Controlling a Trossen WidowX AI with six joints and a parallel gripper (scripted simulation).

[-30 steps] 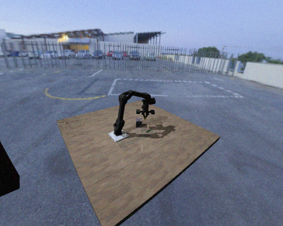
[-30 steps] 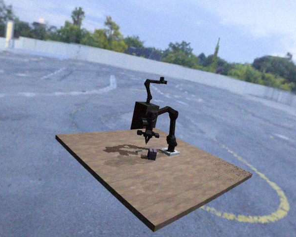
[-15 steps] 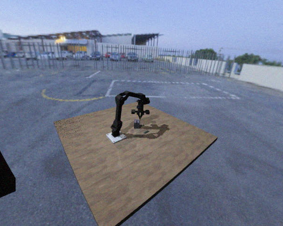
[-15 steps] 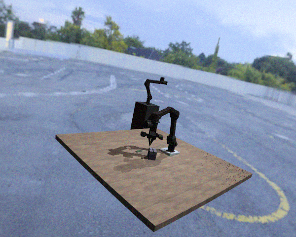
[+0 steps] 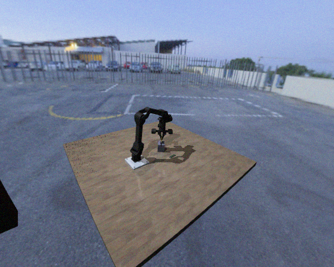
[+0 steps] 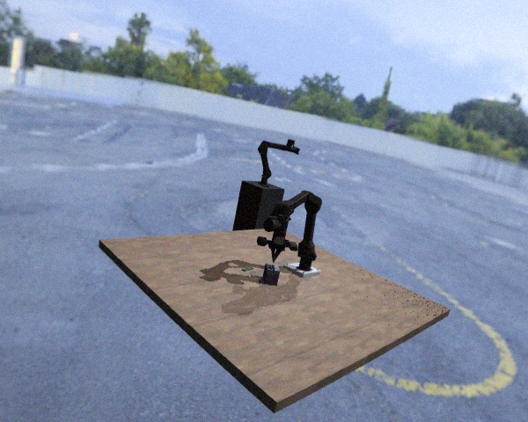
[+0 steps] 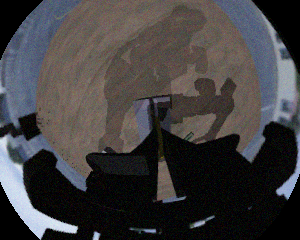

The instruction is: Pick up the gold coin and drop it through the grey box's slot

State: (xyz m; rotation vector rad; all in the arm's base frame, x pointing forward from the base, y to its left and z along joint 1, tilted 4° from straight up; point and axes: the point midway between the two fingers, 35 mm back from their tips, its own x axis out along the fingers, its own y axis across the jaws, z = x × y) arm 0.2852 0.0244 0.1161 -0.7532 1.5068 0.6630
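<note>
Now: gripper tip 1 cm below the gold coin.
</note>
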